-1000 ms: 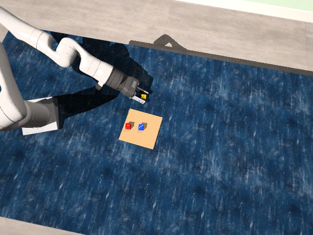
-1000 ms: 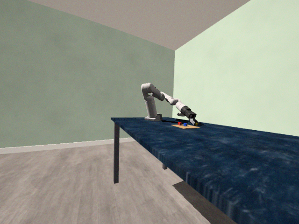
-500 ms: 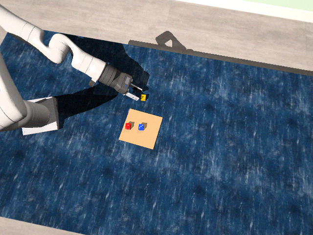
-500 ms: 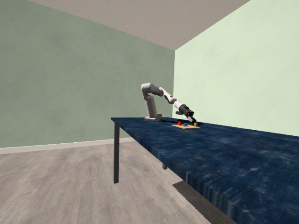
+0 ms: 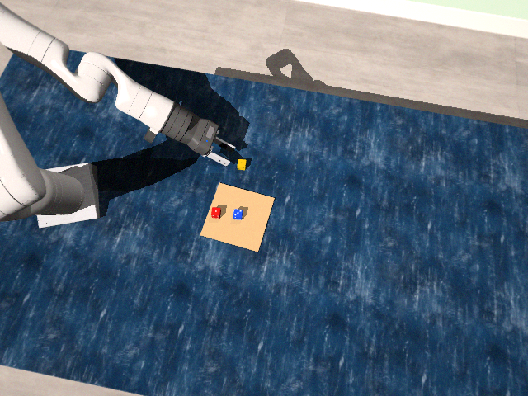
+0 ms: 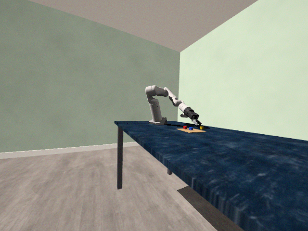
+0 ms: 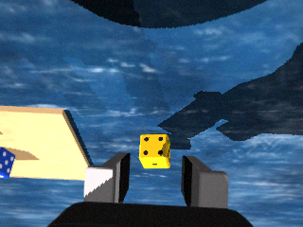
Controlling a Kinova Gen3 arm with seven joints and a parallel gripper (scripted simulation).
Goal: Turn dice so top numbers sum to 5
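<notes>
Right now my hand is 4 cm short of the yellow die and 3 cm above it. Round my hand: red die: 2 cm ahead, 14 cm to the right, 3 cm below; blue die: 7 cm ahead, 13 cm to the right, 3 cm below; tan mat: 7 cm ahead, 13 cm to the right, 4 cm below.
</notes>
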